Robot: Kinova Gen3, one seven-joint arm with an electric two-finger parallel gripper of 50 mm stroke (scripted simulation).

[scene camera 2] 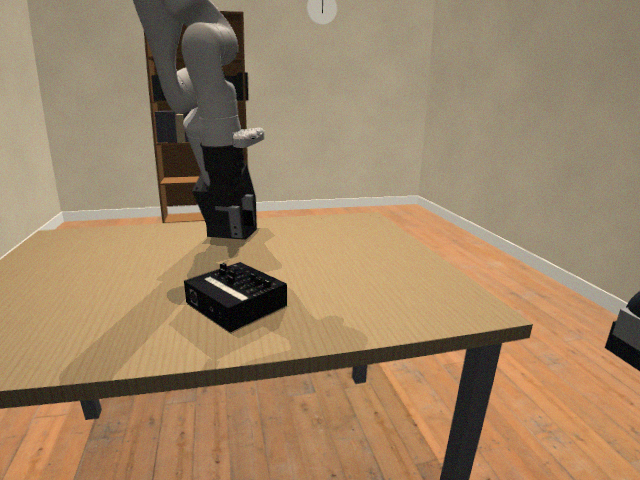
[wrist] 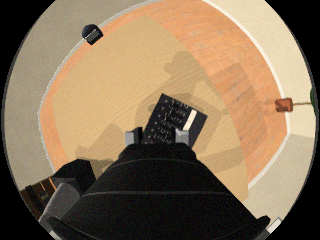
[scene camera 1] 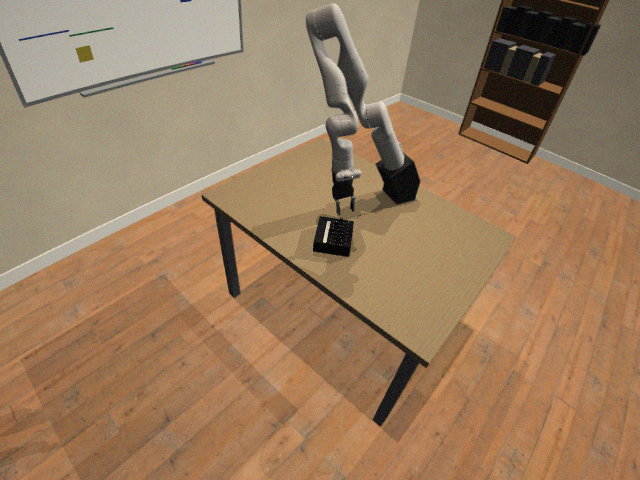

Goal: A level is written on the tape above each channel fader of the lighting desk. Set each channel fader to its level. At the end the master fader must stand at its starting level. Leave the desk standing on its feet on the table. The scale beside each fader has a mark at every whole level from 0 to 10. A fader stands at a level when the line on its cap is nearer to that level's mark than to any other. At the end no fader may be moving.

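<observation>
What I can see here is my gripper [scene camera 2: 243, 230], and if you look at the wrist view, you'll find the gripper [wrist: 156, 132] there too.
</observation>
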